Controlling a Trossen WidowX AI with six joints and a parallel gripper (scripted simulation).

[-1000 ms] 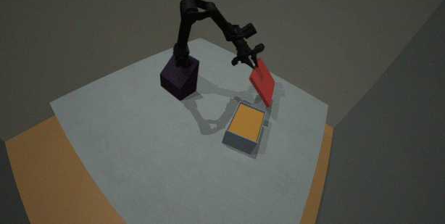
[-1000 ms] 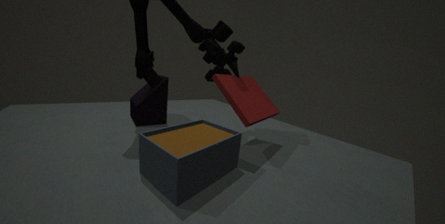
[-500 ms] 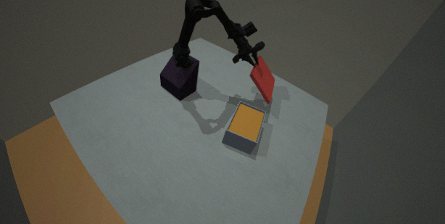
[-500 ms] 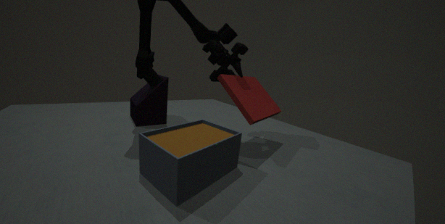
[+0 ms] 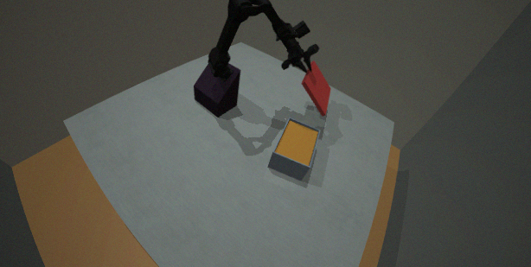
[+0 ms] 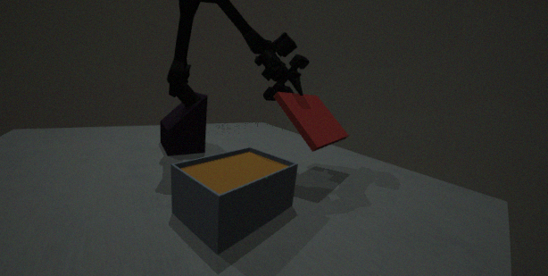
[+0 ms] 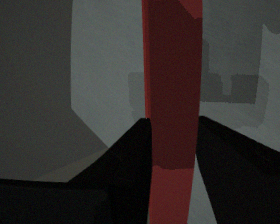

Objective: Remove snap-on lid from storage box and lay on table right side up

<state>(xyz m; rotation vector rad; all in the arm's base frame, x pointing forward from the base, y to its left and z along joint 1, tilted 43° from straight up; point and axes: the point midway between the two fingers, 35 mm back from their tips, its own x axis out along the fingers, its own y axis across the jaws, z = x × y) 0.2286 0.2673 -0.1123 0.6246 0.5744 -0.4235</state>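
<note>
My gripper tip is now 60 mm short of the red lid, 50 mm above it and 20 mm to the right of it. From my gripper tip the other things lie so: storage box 260 mm to the right, 180 mm below, 170 mm ahead.
</note>
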